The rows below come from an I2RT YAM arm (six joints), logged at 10 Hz.
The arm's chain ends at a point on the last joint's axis. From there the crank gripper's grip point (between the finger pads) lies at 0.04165 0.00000 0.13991 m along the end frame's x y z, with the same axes.
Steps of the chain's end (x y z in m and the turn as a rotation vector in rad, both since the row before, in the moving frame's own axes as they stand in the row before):
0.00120 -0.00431 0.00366 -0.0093 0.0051 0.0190
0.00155 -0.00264 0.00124 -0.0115 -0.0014 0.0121
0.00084 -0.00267 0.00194 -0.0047 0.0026 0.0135
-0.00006 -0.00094 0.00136 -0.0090 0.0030 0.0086
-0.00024 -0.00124 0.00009 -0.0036 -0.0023 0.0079
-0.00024 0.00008 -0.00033 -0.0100 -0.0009 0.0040
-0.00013 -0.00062 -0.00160 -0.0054 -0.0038 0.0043
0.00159 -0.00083 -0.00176 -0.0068 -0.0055 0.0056
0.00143 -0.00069 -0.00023 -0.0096 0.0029 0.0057
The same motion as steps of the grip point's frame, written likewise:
0.00189 -0.00221 0.00344 -0.0093 0.0051 0.0190
0.00134 -0.00053 0.00129 -0.0115 -0.0014 0.0121
0.00120 -0.00145 0.00183 -0.0047 0.0026 0.0135
0.00035 0.00068 0.00123 -0.0090 0.0030 0.0086
-0.00057 -0.00041 0.00018 -0.0036 -0.0023 0.0079
-0.00037 0.00165 -0.00030 -0.0100 -0.0009 0.0040
-0.00066 0.00031 -0.00145 -0.0054 -0.0038 0.0043
0.00082 0.00035 -0.00154 -0.0068 -0.0055 0.0056
0.00183 0.00089 -0.00036 -0.0096 0.0029 0.0057

